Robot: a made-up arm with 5 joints.
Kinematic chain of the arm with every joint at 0, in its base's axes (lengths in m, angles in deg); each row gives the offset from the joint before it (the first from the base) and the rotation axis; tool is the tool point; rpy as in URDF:
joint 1: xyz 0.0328 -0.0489 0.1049 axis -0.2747 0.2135 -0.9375
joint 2: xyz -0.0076 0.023 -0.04 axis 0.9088 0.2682 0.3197
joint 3: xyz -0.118 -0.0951 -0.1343 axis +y
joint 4: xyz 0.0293 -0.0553 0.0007 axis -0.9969 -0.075 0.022
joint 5: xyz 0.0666 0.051 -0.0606 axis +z
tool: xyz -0.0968 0.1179 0.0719 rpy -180 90 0
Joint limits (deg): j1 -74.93..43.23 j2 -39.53..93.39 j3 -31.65..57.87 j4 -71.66..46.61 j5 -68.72..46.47
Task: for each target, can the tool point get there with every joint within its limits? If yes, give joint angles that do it. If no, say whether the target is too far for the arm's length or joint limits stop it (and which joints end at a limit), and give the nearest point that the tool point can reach.
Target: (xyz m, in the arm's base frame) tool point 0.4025 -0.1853 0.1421
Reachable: no: joint limits stop it (at a limit: joint 2, joint 4, joint 5) | nearest point 0.2219 -0.1068 0.0277 | short by 0.228 m
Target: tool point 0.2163 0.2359 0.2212
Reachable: no: joint limits stop it (at a limit: joint 1, joint 2) | nearest point 0.0858 0.1678 0.0510 | short by 0.225 m
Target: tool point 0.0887 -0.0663 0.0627
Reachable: yes | joints -61.89 57.10 -18.72 -55.90 -57.22
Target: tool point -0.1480 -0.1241 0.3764
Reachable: no: joint limits stop it (at a limit: joint 3, joint 4) | nearest point -0.0786 -0.0728 0.1799 | short by 0.215 m
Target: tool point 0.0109 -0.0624 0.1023
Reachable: yes | joints -19.59 -17.69 1.30 -54.64 -38.14
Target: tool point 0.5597 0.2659 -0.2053
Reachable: no: too far | nearest point 0.2024 0.0432 -0.1399 | short by 0.426 m
